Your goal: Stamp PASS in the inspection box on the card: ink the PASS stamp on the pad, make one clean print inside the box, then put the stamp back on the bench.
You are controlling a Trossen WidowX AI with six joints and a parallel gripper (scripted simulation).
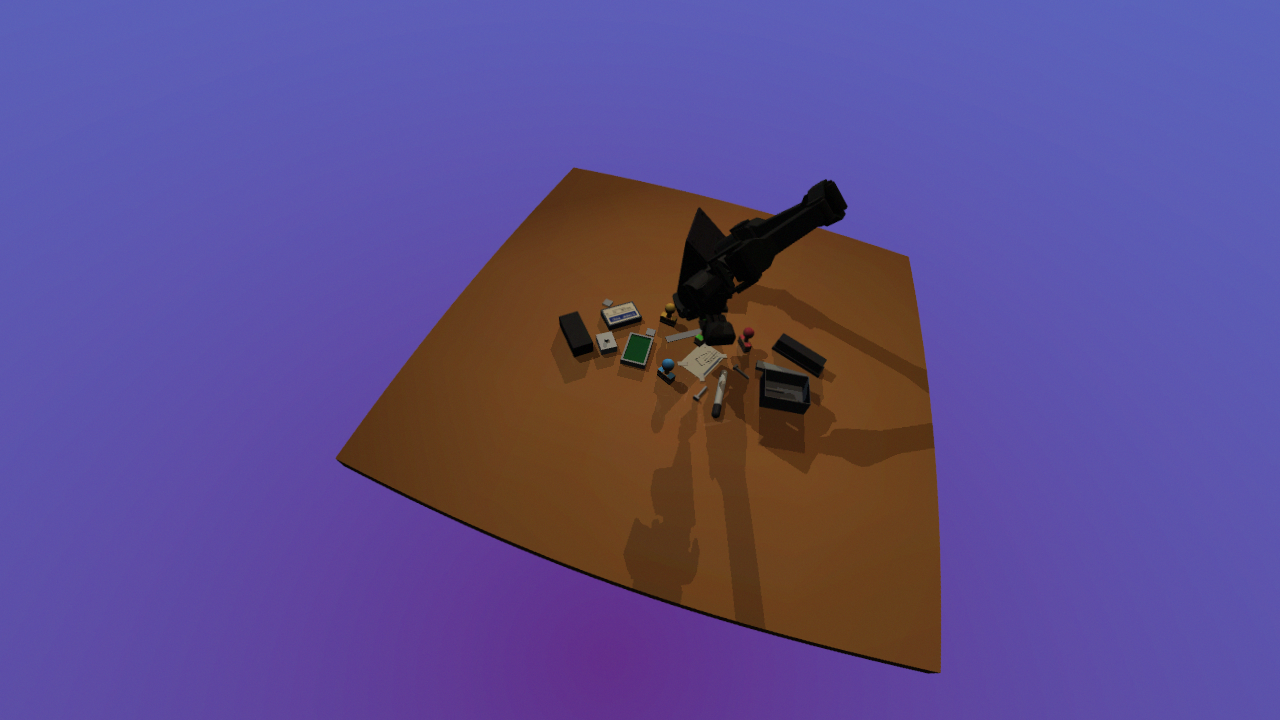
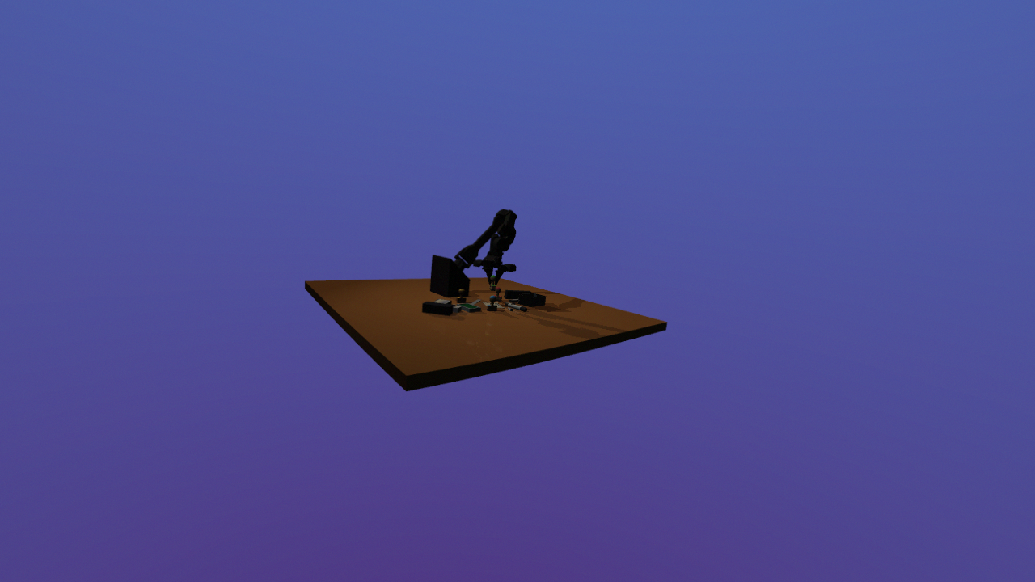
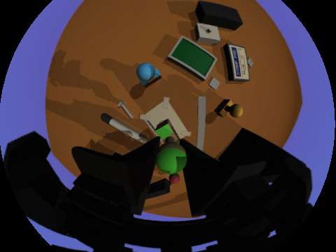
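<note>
Right now the cream card is 10 mm to the left of my gripper tip and 100 mm below it. Also, from my gripper tip: grey ruler: 80 mm behind, 20 mm to the right, 100 mm below; blue-knobbed stamp: 70 mm ahead, 60 mm to the right, 80 mm below; green-knobbed PASS stamp: right at my gripper tip.
</note>
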